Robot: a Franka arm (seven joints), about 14 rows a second.
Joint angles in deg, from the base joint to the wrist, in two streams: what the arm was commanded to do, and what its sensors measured. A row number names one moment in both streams.
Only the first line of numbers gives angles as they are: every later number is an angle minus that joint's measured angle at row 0.
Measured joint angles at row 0:
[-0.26, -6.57, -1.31, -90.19, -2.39, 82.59, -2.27]
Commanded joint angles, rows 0 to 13:
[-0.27, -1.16, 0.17, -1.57, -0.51, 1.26, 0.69]
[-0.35, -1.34, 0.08, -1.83, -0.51, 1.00, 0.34]
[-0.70, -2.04, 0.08, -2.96, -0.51, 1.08, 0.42]
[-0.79, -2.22, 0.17, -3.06, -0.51, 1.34, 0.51]
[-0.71, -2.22, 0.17, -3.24, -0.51, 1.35, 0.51]
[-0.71, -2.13, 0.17, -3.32, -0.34, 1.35, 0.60]
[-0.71, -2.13, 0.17, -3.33, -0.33, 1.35, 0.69]
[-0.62, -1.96, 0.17, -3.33, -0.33, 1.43, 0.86]
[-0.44, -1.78, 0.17, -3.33, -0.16, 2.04, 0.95]
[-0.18, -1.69, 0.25, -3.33, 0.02, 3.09, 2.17]
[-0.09, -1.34, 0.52, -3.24, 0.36, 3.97, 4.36]
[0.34, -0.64, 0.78, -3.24, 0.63, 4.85, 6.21]
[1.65, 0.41, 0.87, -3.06, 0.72, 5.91, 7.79]
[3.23, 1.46, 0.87, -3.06, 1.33, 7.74, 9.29]
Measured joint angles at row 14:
[1.39, 0.06, 0.38, -2.33, 0.37, 4.77, 5.77]
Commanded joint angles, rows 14 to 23:
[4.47, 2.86, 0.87, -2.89, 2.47, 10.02, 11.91]
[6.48, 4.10, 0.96, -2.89, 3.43, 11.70, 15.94]
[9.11, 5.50, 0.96, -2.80, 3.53, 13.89, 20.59]
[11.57, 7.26, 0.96, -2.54, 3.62, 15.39, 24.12]
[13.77, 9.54, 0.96, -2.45, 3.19, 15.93, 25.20]
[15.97, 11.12, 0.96, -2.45, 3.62, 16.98, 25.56]
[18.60, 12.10, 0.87, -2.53, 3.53, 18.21, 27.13]
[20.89, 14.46, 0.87, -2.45, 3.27, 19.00, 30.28]
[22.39, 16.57, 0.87, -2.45, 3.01, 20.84, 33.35]
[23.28, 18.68, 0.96, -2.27, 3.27, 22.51, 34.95]
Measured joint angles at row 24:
[21.95, 14.95, 1.16, -3.14, 2.57, 20.04, 31.74]
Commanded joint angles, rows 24 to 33:
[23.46, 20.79, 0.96, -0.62, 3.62, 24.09, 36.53]
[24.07, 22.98, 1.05, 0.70, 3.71, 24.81, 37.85]
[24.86, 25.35, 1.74, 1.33, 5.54, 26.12, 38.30]
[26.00, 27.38, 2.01, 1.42, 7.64, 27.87, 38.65]
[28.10, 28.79, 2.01, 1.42, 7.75, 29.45, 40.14]
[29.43, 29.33, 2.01, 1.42, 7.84, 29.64, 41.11]
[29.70, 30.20, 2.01, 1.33, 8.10, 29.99, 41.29]
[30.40, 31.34, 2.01, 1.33, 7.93, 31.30, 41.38]
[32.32, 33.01, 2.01, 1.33, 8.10, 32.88, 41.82]
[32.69, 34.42, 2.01, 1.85, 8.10, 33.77, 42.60]
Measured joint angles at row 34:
[32.12, 31.40, 1.77, -0.15, 6.90, 32.17, 41.14]
